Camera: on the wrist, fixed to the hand. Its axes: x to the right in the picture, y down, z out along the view.
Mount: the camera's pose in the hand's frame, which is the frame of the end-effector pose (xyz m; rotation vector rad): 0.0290 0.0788 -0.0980 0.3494 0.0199 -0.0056
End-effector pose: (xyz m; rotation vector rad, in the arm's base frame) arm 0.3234 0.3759 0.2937 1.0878 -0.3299 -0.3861
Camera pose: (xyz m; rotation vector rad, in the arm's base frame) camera 0.4035 0.4722 0.3248 1.4335 -0.3858 -0.3291
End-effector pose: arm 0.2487 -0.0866 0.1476 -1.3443 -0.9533 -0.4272
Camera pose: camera 0.3568 -0.1540 0.1269 -1.0188 -0.9652 -0.2624
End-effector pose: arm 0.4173 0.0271 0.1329 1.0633 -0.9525 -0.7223
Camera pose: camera 0.5217 0.0667 0.1976 1.3755 -1.0834 -0.5593
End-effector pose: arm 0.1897 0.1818 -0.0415 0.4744 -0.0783 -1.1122
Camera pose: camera 0.2980 0.2165 -0.1026 0.7977 -0.2567 -1.1029
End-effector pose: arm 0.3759 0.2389 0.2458 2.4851 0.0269 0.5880
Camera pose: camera 0.3527 0.2300 0.3724 2.8144 0.1565 0.6521
